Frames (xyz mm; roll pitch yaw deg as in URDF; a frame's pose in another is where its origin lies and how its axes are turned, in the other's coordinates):
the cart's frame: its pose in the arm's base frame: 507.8 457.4 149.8 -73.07 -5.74 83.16
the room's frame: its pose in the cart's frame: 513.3 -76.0 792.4 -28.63 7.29 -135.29
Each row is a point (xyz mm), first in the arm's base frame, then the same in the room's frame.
Working: the arm's base frame: its pose in the room's frame: 573.4 -676.2 -734.2 22.08 43.09 71.54

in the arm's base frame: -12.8 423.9 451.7
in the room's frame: 483.8 -240.0 -303.4
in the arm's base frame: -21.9 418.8 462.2
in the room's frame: 491.7 -244.0 -291.5
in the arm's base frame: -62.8 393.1 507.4
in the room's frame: 527.9 -264.3 -240.0
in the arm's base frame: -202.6 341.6 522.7
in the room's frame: 545.1 -381.5 -148.3
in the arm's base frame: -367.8 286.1 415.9
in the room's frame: 491.7 -577.1 -122.9
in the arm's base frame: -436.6 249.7 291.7
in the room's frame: 435.7 -704.1 -170.0
